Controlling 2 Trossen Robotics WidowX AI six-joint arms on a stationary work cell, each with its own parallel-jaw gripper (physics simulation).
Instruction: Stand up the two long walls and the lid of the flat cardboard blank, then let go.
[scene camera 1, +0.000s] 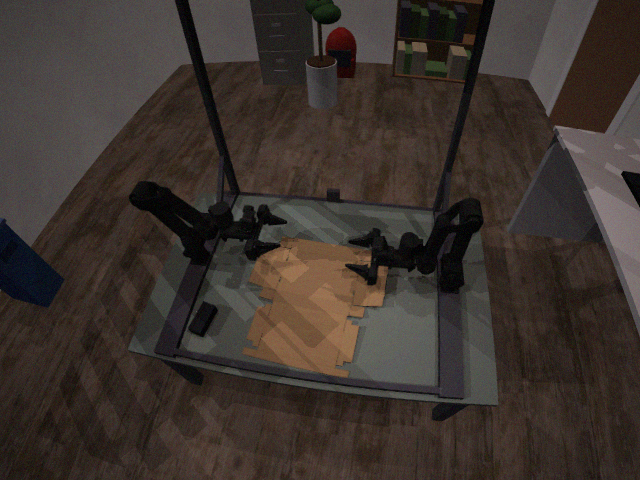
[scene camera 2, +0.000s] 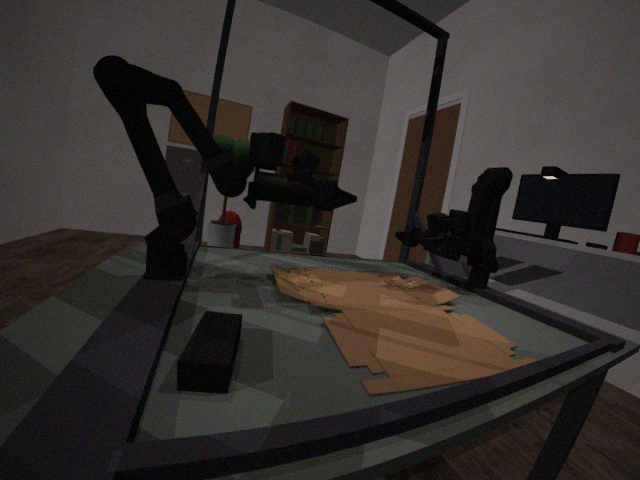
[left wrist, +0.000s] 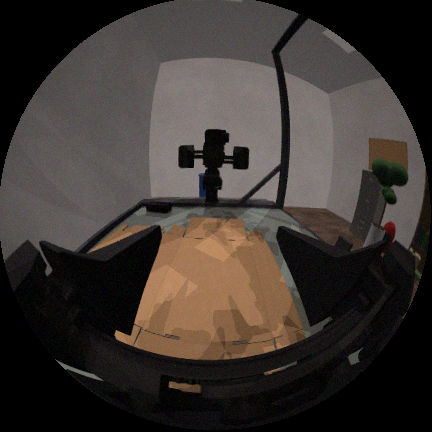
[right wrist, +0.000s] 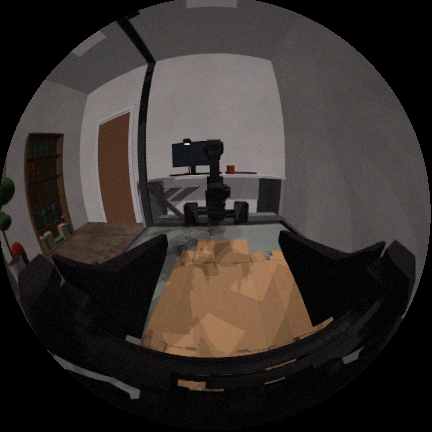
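Seen in the pictures: left gripper, fingertip midpoint: (scene camera 1: 346, 253) (scene camera 2: 406, 237) (left wrist: 220, 232) (right wrist: 216, 223); right gripper, fingertip midpoint: (scene camera 1: 283, 233) (scene camera 2: 346, 198) (left wrist: 214, 152) (right wrist: 224, 238); left arm's base at its link origin: (scene camera 1: 449, 285) (scene camera 2: 476, 285); right arm's base at its link origin: (scene camera 1: 200, 258) (scene camera 2: 164, 274) (left wrist: 211, 200).
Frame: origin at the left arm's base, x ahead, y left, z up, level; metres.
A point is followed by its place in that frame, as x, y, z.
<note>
The flat cardboard blank (scene camera 1: 310, 304) @(0.468, 0.122, -0.013) (scene camera 2: 398, 320) @(0.495, 0.178, -0.009) (left wrist: 215, 280) @(0.442, -0.004, -0.017) (right wrist: 230, 295) @(0.453, 0.028, -0.017) lies unfolded on the table, its walls and lid all down. My left gripper (scene camera 1: 347, 254) @(0.362, 0.000, 0.132) (scene camera 2: 402, 236) @(0.362, 0.000, 0.132) (left wrist: 220, 232) @(0.362, 0.000, 0.132) is open and empty, above the blank's far right part in scene camera 1. My right gripper (scene camera 1: 283, 233) @(0.558, 0.001, 0.202) (scene camera 2: 355, 198) @(0.558, 0.001, 0.202) (right wrist: 224, 238) @(0.558, 0.001, 0.202) is open and empty, above the table at the blank's far left corner in scene camera 1, higher over the table in scene camera 2. Both grippers point inward, towards each other. The crease lines near the wrists are partly hidden by the gripper bodies.
A black block (scene camera 1: 203, 318) @(0.809, 0.243, 0.014) (scene camera 2: 210, 351) @(0.822, 0.274, 0.015) lies on the table (scene camera 1: 398, 341) @(0.168, 0.217, -0.019) left of the blank. A dark frame rail (scene camera 1: 310, 376) @(0.425, 0.370, 0.001) (scene camera 2: 361, 428) @(0.700, 0.379, 0.001) runs along the near table edge, and upright posts (scene camera 1: 204, 87) @(0.877, -0.341, 0.516) (scene camera 2: 431, 118) @(0.038, -0.343, 0.627) stand at the far corners.
</note>
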